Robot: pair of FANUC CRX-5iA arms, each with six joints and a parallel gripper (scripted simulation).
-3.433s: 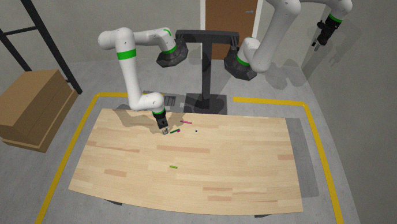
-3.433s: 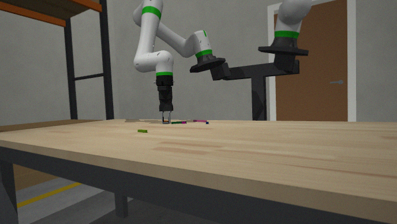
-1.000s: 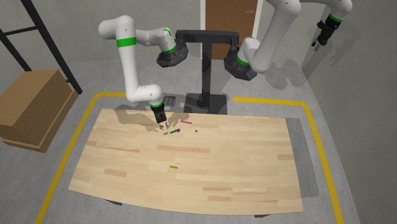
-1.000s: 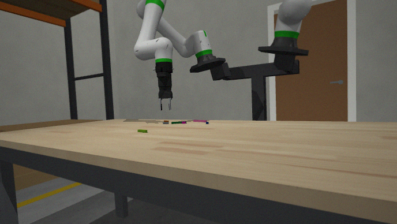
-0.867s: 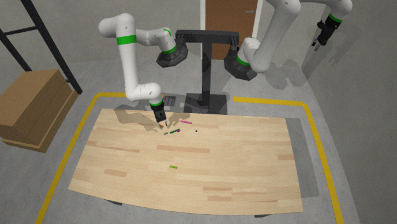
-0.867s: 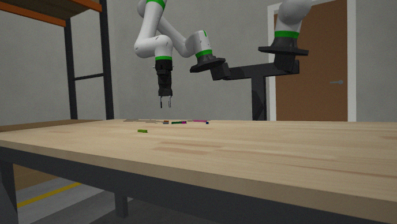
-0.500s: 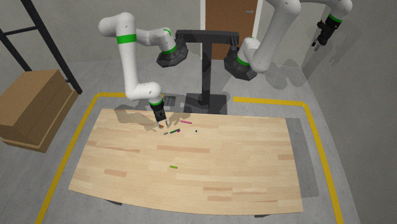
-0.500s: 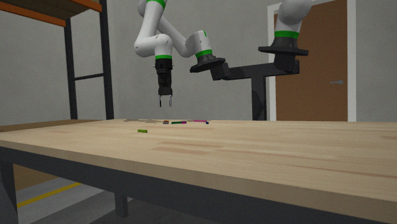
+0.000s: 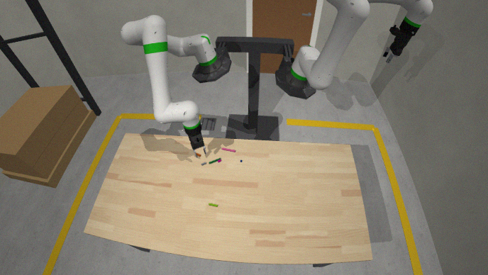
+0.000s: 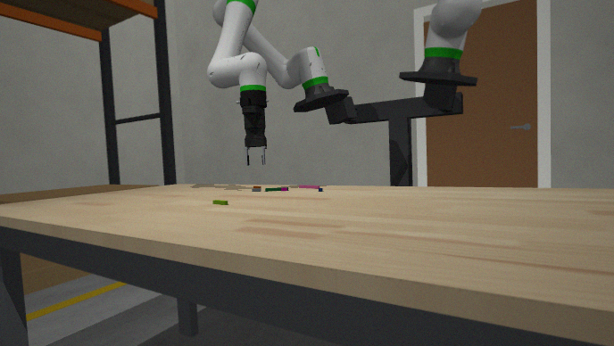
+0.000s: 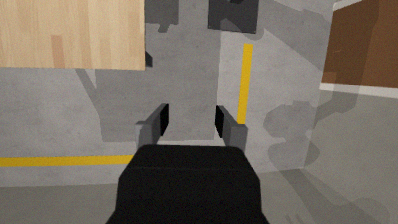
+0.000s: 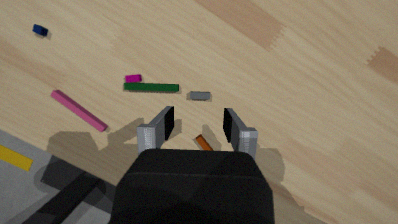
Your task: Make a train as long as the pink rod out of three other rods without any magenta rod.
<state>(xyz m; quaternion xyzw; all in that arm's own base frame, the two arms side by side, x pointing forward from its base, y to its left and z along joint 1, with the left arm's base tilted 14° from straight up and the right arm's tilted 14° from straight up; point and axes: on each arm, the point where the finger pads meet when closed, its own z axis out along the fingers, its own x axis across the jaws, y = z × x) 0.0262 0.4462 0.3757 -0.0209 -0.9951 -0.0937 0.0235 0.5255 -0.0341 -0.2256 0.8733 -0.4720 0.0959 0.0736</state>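
Note:
Right now my right hand is 11 cm above the grey rod, 1 cm to the right of it and 1 cm short of it. The rest, counted from my right hand: green rod: 11 cm below, 7 cm to the left, 3 cm behind; magenta rod: 11 cm below, 10 cm to the left, 4 cm behind; orange rod: 11 cm below, 6 cm to the right, 5 cm behind.

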